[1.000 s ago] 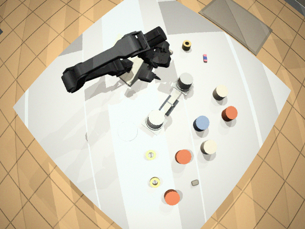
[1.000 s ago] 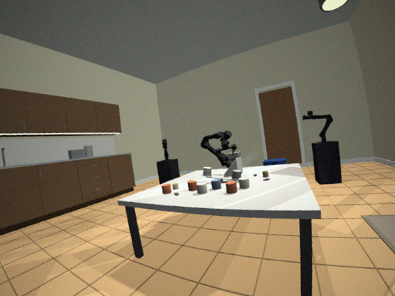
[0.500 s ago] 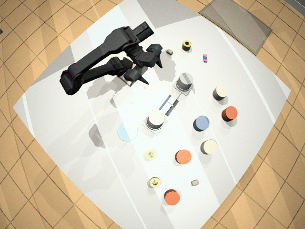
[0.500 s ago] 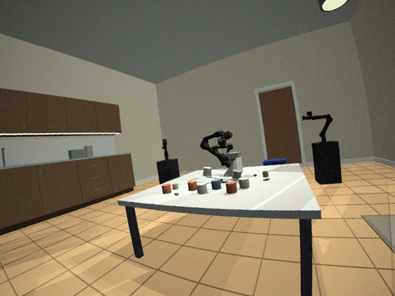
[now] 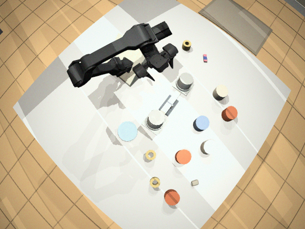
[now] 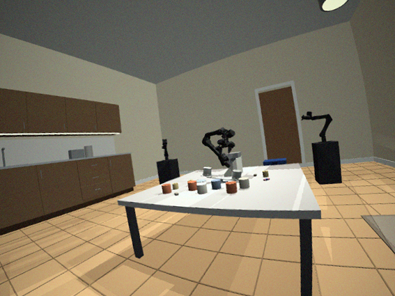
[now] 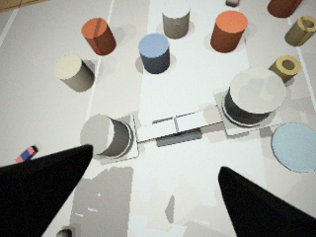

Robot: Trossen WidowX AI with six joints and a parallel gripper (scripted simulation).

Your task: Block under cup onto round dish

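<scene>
The small green block lies 19 cm below my gripper tip, 10 cm to the left of it and 7 cm ahead of it. Also, from my gripper tip: blue cup: 28 cm ahead, 19 cm below, 1 cm to the right; round pale blue dish: 26 cm to the right, 22 cm below, 1 cm behind; small balance: 19 cm below, 8 cm ahead, 3 cm to the right.
</scene>
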